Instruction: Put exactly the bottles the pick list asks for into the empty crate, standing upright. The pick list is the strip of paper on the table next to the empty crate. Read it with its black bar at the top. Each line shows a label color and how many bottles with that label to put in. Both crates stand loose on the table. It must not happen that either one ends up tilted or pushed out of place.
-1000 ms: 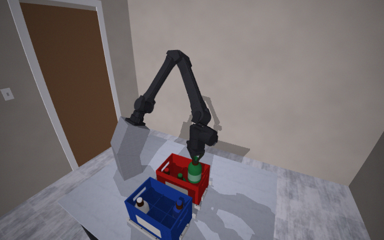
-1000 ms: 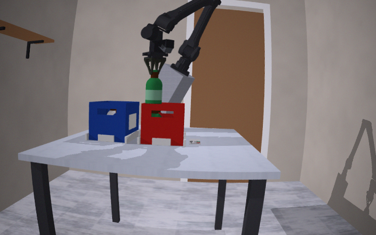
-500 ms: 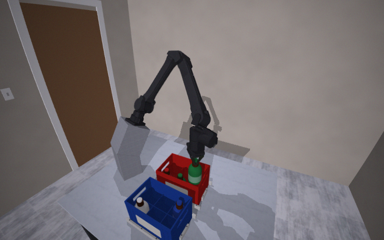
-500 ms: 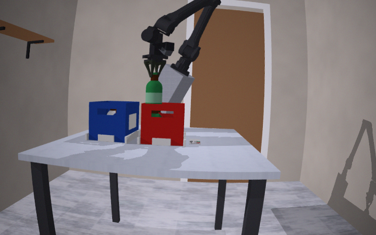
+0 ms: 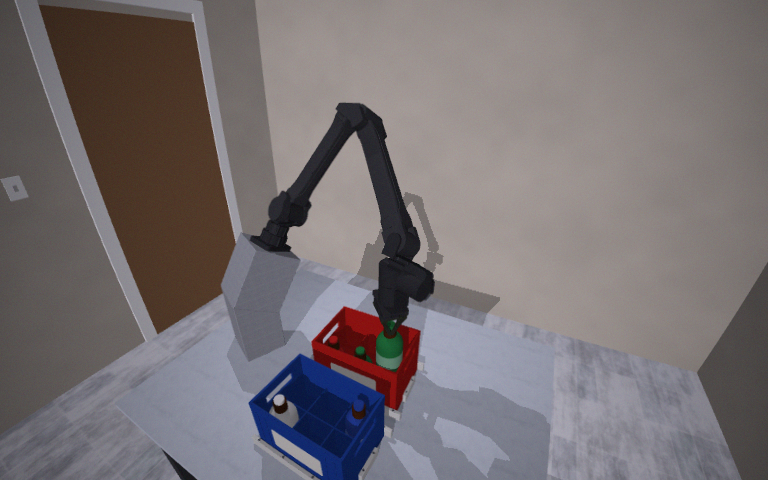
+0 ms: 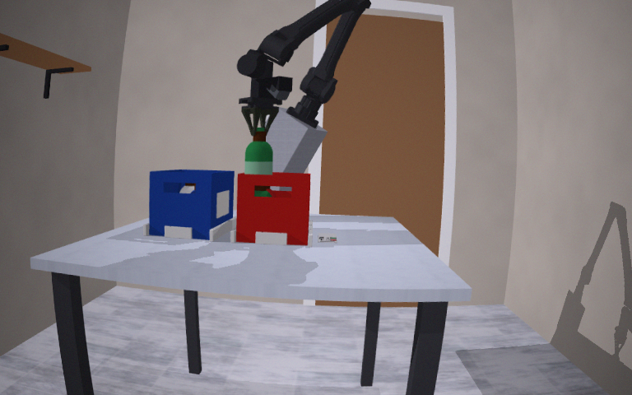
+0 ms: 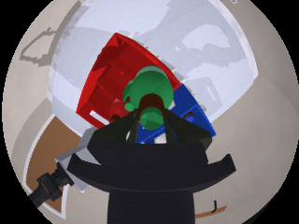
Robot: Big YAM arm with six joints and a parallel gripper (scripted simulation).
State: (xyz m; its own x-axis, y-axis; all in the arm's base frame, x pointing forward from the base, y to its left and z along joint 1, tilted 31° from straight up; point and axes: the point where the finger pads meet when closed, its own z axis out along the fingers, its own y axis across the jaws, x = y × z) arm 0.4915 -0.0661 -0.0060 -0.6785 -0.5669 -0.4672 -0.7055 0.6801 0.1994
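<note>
Right now my hand is 200 mm above the red crate, 90 mm past it and 40 mm to the right of it. Round my hand: blue crate: 210 mm to the right, 200 mm below, 80 mm behind; red-label bottle: 200 mm below, 180 mm behind, 10 mm to the right; blue bottle: 200 mm below, 160 mm to the right, 10 mm ahead.
</note>
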